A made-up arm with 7 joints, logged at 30 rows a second.
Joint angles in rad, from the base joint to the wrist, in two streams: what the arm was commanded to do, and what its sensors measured. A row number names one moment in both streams.
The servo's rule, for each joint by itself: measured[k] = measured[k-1] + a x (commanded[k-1-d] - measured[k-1]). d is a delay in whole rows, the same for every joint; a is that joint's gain. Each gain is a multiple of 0.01, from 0.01 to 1. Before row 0 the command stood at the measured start. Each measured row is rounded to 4 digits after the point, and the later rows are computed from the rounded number. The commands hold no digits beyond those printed.
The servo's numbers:
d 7
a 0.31 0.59 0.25 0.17 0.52 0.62 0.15
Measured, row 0:
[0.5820 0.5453 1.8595 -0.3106 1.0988 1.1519 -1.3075]
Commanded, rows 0 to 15:
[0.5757 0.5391 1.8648 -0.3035 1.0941 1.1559 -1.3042]
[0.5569 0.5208 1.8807 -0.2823 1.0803 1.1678 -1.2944]
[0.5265 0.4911 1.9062 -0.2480 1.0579 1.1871 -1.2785]
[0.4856 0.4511 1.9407 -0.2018 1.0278 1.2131 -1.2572]
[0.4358 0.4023 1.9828 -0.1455 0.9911 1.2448 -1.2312]
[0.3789 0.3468 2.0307 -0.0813 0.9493 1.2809 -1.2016]
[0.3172 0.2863 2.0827 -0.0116 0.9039 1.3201 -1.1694]
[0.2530 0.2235 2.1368 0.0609 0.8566 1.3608 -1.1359]
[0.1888 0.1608 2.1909 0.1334 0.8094 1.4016 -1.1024]
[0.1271 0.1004 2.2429 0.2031 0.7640 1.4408 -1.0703]
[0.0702 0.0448 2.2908 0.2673 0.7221 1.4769 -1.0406]
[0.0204 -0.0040 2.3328 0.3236 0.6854 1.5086 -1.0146]
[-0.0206 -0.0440 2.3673 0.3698 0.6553 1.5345 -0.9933]
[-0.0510 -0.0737 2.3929 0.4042 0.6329 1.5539 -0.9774]
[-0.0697 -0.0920 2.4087 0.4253 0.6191 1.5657 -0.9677]
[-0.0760 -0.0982 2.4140 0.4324 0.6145 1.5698 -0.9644]
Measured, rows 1 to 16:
[0.5820 0.5453 1.8595 -0.3106 1.0988 1.1519 -1.3075]
[0.5820 0.5453 1.8595 -0.3106 1.0988 1.1519 -1.3075]
[0.5820 0.5453 1.8595 -0.3106 1.0988 1.1519 -1.3075]
[0.5820 0.5453 1.8595 -0.3106 1.0988 1.1519 -1.3075]
[0.5820 0.5453 1.8595 -0.3106 1.0988 1.1519 -1.3075]
[0.5820 0.5453 1.8595 -0.3106 1.0988 1.1519 -1.3075]
[0.5820 0.5453 1.8595 -0.3106 1.0988 1.1519 -1.3075]
[0.5800 0.5416 1.8608 -0.3094 1.0964 1.1544 -1.3070]
[0.5728 0.5293 1.8658 -0.3048 1.0880 1.1627 -1.3051]
[0.5584 0.5068 1.8759 -0.2951 1.0723 1.1778 -1.3011]
[0.5358 0.4739 1.8921 -0.2792 1.0492 1.1997 -1.2945]
[0.5048 0.4317 1.9148 -0.2565 1.0190 1.2277 -1.2850]
[0.4658 0.3816 1.9438 -0.2267 0.9828 1.2607 -1.2725]
[0.4197 0.3254 1.9785 -0.1901 0.9418 1.2975 -1.2570]
[0.3680 0.2653 2.0181 -0.1474 0.8975 1.3367 -1.2388]
[0.3124 0.2036 2.0613 -0.0997 0.8517 1.3769 -1.2183]

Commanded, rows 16 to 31:
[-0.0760 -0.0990 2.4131 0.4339 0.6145 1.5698 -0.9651]
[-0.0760 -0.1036 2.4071 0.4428 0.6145 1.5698 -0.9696]
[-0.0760 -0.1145 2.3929 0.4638 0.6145 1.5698 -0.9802]
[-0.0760 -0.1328 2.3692 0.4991 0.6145 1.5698 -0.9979]
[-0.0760 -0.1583 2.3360 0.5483 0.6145 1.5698 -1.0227]
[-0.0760 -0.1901 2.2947 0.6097 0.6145 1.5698 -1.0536]
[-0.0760 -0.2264 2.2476 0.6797 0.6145 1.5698 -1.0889]
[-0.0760 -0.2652 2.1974 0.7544 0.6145 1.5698 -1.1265]
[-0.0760 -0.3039 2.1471 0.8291 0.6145 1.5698 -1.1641]
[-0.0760 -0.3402 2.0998 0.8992 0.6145 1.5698 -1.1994]
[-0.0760 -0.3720 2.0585 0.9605 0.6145 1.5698 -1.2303]
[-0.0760 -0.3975 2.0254 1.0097 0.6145 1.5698 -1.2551]
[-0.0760 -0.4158 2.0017 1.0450 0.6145 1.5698 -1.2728]
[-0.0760 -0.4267 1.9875 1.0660 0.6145 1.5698 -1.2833]
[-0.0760 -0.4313 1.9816 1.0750 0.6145 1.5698 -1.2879]
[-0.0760 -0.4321 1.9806 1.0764 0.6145 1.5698 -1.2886]
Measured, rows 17 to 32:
[0.2550 0.1427 2.1067 -0.0482 0.8061 1.4165 -1.1961]
[0.1977 0.0849 2.1527 0.0054 0.7624 1.4539 -1.1728]
[0.1427 0.0324 2.1977 0.0595 0.7224 1.4878 -1.1491]
[0.0921 -0.0127 2.2401 0.1123 0.6875 1.5168 -1.1257]
[0.0477 -0.0487 2.2783 0.1619 0.6591 1.5398 -1.1035]
[0.0113 -0.0742 2.3109 0.2067 0.6383 1.5559 -1.0831]
[-0.0158 -0.0884 2.3367 0.2451 0.6259 1.5645 -1.0653]
[-0.0345 -0.0947 2.3558 0.2772 0.6200 1.5678 -1.0503]
[-0.0474 -0.1000 2.3686 0.3054 0.6171 1.5690 -1.0382]
[-0.0563 -0.1086 2.3747 0.3323 0.6157 1.5695 -1.0295]
[-0.0624 -0.1229 2.3733 0.3607 0.6151 1.5697 -1.0248]
[-0.0666 -0.1438 2.3640 0.3926 0.6148 1.5698 -1.0245]
[-0.0695 -0.1711 2.3467 0.4295 0.6146 1.5698 -1.0289]
[-0.0715 -0.2037 2.3219 0.4720 0.6145 1.5698 -1.0379]
[-0.0729 -0.2400 2.2908 0.5200 0.6145 1.5698 -1.0512]
[-0.0739 -0.2777 2.2549 0.5725 0.6145 1.5698 -1.0681]

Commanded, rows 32 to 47:
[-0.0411 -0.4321 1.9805 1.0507 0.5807 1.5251 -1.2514]
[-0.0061 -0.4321 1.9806 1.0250 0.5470 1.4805 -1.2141]
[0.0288 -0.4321 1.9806 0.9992 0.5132 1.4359 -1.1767]
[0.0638 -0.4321 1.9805 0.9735 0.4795 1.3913 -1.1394]
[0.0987 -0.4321 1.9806 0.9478 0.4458 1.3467 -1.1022]
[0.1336 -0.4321 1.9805 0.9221 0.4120 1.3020 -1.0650]
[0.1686 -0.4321 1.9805 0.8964 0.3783 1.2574 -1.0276]
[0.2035 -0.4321 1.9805 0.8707 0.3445 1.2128 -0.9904]
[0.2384 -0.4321 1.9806 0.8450 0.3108 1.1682 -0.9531]
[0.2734 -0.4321 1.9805 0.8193 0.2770 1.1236 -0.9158]
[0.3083 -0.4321 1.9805 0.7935 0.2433 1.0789 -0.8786]
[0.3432 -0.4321 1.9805 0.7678 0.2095 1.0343 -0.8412]
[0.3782 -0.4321 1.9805 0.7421 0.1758 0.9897 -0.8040]
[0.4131 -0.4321 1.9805 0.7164 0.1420 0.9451 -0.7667]
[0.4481 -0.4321 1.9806 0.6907 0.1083 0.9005 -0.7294]
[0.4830 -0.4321 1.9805 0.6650 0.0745 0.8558 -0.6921]
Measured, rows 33 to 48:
[-0.0746 -0.3146 2.2161 0.6280 0.6145 1.5698 -1.0878]
[-0.0750 -0.3485 2.1767 0.6845 0.6145 1.5698 -1.1092]
[-0.0753 -0.3774 2.1389 0.7398 0.6145 1.5698 -1.1311]
[-0.0755 -0.4001 2.1046 0.7917 0.6145 1.5698 -1.1524]
[-0.0757 -0.4158 2.0753 0.8383 0.6145 1.5698 -1.1720]
[-0.0758 -0.4249 2.0519 0.8785 0.6145 1.5698 -1.1894]
[-0.0759 -0.4291 2.0341 0.9121 0.6145 1.5698 -1.2043]
[-0.0651 -0.4309 2.0207 0.9357 0.5969 1.5421 -1.2114]
[-0.0468 -0.4316 2.0107 0.9509 0.5710 1.5039 -1.2118]
[-0.0234 -0.4319 2.0032 0.9591 0.5409 1.4617 -1.2065]
[0.0036 -0.4320 1.9975 0.9615 0.5090 1.4181 -1.1964]
[0.0331 -0.4321 1.9933 0.9592 0.4761 1.3738 -1.1823]
[0.0643 -0.4321 1.9901 0.9529 0.4428 1.3293 -1.1647]
[0.0966 -0.4321 1.9877 0.9433 0.4093 1.2847 -1.1441]
[0.1297 -0.4321 1.9859 0.9310 0.3756 1.2401 -1.1210]
[0.1634 -0.4321 1.9846 0.9164 0.3419 1.1955 -1.0958]

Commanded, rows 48 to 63:
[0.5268 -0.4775 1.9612 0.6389 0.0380 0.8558 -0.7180]
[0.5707 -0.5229 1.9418 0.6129 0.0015 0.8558 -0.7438]
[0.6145 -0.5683 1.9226 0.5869 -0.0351 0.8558 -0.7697]
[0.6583 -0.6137 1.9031 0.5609 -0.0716 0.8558 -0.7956]
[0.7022 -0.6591 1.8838 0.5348 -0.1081 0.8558 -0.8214]
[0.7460 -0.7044 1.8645 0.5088 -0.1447 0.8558 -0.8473]
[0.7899 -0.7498 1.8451 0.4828 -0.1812 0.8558 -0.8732]
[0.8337 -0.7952 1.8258 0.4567 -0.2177 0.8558 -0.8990]
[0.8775 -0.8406 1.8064 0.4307 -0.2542 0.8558 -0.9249]
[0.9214 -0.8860 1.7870 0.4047 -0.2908 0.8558 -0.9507]
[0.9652 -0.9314 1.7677 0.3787 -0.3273 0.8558 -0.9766]
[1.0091 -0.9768 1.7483 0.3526 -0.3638 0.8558 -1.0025]
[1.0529 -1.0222 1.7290 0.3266 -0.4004 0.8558 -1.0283]
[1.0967 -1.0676 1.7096 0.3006 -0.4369 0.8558 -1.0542]
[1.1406 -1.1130 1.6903 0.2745 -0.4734 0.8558 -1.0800]
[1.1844 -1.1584 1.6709 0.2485 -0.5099 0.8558 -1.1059]
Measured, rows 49 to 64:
[0.1975 -0.4321 1.9836 0.8999 0.3082 1.1509 -1.0688]
[0.2318 -0.4321 1.9828 0.8818 0.2745 1.1063 -1.0403]
[0.2663 -0.4321 1.9822 0.8624 0.2407 1.0617 -1.0104]
[0.3010 -0.4321 1.9818 0.8419 0.2070 1.0171 -0.9794]
[0.3358 -0.4321 1.9815 0.8206 0.1732 0.9725 -0.9475]
[0.3706 -0.4321 1.9813 0.7985 0.1395 0.9279 -0.9148]
[0.4054 -0.4321 1.9811 0.7758 0.1057 0.8832 -0.8814]
[0.4430 -0.4589 1.9761 0.7525 0.0705 0.8662 -0.8569]
[0.4826 -0.4967 1.9675 0.7288 0.0346 0.8598 -0.8399]
[0.5235 -0.5389 1.9563 0.7047 -0.0016 0.8573 -0.8294]
[0.5653 -0.5830 1.9430 0.6803 -0.0380 0.8564 -0.8243]
[0.6077 -0.6279 1.9282 0.6556 -0.0745 0.8560 -0.8239]
[0.6506 -0.6730 1.9123 0.6306 -0.1110 0.8559 -0.8274]
[0.6938 -0.7183 1.8955 0.6055 -0.1475 0.8558 -0.8343]
[0.7372 -0.7637 1.8781 0.5802 -0.1840 0.8558 -0.8440]
[0.7807 -0.8091 1.8602 0.5548 -0.2205 0.8558 -0.8561]

